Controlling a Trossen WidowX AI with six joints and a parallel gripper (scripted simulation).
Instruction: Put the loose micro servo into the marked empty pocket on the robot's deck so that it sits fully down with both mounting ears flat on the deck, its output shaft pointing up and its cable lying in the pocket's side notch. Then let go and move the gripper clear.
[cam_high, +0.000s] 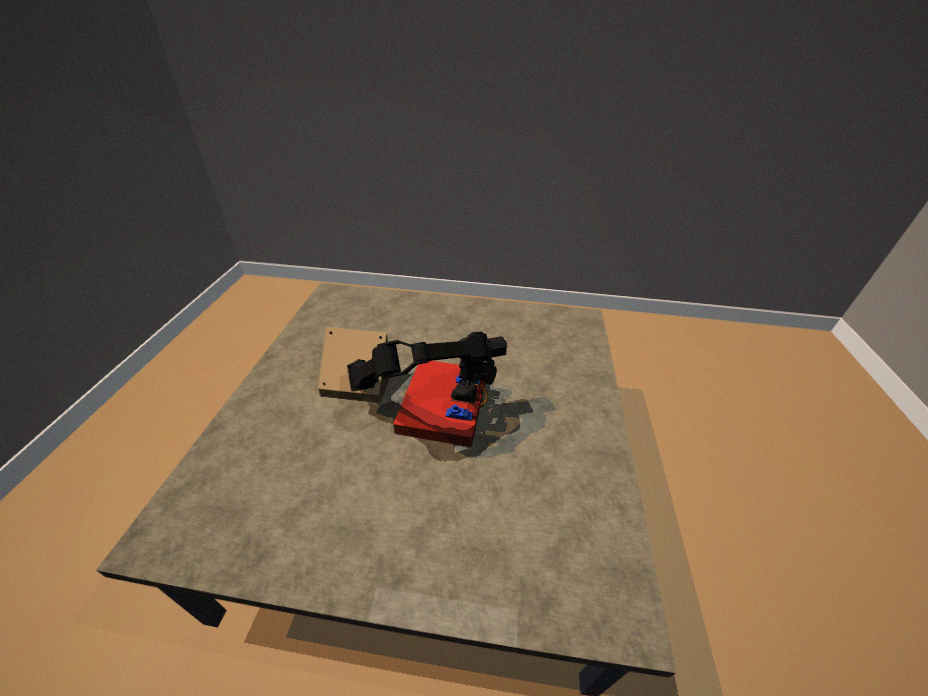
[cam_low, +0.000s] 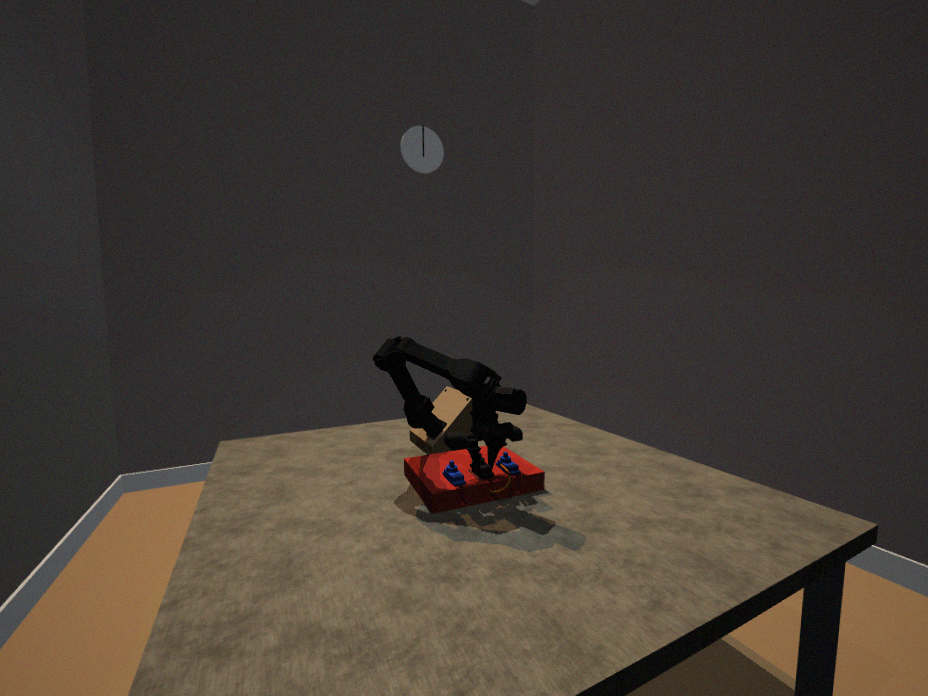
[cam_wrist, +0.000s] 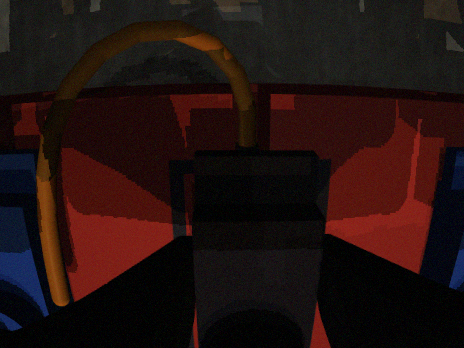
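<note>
The red deck is 12 cm behind my gripper tip, 1 cm to the left of it and 4 cm below it.
</note>
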